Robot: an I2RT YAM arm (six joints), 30 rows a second.
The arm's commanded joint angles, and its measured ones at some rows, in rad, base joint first. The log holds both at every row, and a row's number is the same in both.
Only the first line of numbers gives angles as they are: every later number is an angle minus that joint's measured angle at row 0.
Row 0, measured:
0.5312, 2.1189, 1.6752, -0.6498, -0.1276, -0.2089
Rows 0 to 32, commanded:
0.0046, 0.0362, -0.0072, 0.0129, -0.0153, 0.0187
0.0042, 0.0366, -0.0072, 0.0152, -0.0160, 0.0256
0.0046, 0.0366, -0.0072, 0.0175, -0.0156, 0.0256
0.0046, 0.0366, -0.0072, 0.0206, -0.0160, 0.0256
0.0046, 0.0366, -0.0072, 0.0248, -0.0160, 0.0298
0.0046, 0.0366, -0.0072, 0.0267, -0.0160, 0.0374
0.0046, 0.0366, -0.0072, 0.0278, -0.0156, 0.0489
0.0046, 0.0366, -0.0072, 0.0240, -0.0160, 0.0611
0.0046, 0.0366, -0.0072, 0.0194, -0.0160, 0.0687
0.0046, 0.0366, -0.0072, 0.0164, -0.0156, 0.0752
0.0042, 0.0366, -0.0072, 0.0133, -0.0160, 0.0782
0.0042, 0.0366, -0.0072, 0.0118, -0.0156, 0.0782
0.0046, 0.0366, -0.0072, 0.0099, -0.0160, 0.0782
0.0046, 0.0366, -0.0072, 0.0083, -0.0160, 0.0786
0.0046, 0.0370, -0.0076, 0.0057, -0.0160, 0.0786
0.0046, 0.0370, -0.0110, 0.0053, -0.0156, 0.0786
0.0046, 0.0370, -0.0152, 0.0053, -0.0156, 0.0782
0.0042, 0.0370, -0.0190, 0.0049, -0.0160, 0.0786
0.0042, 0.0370, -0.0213, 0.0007, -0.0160, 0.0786
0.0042, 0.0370, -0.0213, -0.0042, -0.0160, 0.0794
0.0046, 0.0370, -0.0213, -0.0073, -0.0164, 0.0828
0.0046, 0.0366, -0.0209, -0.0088, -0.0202, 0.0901
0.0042, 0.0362, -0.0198, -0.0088, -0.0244, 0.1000
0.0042, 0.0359, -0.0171, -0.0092, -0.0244, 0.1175
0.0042, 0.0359, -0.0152, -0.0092, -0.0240, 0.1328
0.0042, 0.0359, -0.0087, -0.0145, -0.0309, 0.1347
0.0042, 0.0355, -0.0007, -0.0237, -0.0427, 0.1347
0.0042, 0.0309, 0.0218, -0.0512, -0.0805, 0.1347
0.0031, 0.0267, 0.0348, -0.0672, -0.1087, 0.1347
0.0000, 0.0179, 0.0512, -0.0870, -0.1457, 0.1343
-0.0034, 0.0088, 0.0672, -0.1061, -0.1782, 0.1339
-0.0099, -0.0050, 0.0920, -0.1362, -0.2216, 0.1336
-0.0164, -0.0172, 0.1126, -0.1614, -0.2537, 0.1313
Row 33, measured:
-0.0015, 0.0286, 0.0435, -0.1141, -0.0996, 0.1149
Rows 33 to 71, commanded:
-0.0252, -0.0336, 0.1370, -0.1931, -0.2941, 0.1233
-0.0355, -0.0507, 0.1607, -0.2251, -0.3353, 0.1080
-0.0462, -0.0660, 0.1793, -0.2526, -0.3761, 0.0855
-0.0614, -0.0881, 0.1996, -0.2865, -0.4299, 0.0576
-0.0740, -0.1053, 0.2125, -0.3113, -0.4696, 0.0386
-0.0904, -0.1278, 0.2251, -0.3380, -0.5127, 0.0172
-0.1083, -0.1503, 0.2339, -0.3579, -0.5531, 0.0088
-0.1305, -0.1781, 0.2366, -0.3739, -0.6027, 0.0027
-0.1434, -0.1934, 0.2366, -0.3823, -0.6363, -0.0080
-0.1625, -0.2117, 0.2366, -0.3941, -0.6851, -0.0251
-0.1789, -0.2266, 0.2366, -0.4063, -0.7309, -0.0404
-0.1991, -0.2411, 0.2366, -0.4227, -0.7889, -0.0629
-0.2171, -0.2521, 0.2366, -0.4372, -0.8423, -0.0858
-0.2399, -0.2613, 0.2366, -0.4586, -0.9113, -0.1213
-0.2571, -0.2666, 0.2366, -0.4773, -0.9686, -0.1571
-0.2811, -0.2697, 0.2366, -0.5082, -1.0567, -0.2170
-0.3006, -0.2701, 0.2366, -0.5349, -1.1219, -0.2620
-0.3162, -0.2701, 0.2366, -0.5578, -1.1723, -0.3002
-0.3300, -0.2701, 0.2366, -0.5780, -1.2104, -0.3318
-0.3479, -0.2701, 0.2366, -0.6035, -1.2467, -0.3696
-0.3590, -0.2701, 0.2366, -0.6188, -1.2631, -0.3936
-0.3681, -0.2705, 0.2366, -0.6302, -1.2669, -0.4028
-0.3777, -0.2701, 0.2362, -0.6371, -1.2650, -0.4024
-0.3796, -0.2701, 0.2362, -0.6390, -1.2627, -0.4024
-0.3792, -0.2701, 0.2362, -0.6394, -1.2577, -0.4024
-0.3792, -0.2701, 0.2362, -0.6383, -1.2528, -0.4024
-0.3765, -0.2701, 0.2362, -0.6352, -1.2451, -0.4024
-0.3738, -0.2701, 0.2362, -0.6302, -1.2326, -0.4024
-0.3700, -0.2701, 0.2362, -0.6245, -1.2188, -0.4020
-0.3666, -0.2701, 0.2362, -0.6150, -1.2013, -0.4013
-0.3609, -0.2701, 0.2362, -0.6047, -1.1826, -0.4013
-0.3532, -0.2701, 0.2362, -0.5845, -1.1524, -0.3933
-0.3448, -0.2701, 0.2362, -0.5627, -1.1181, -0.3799
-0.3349, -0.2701, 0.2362, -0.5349, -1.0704, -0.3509
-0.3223, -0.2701, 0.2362, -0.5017, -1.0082, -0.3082
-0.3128, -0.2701, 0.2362, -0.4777, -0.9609, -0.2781
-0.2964, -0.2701, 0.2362, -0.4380, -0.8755, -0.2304
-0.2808, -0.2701, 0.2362, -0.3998, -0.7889, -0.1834
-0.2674, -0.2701, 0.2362, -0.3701, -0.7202, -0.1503
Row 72, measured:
-0.3105, -0.2605, 0.2190, -0.4216, -0.9506, -0.2868
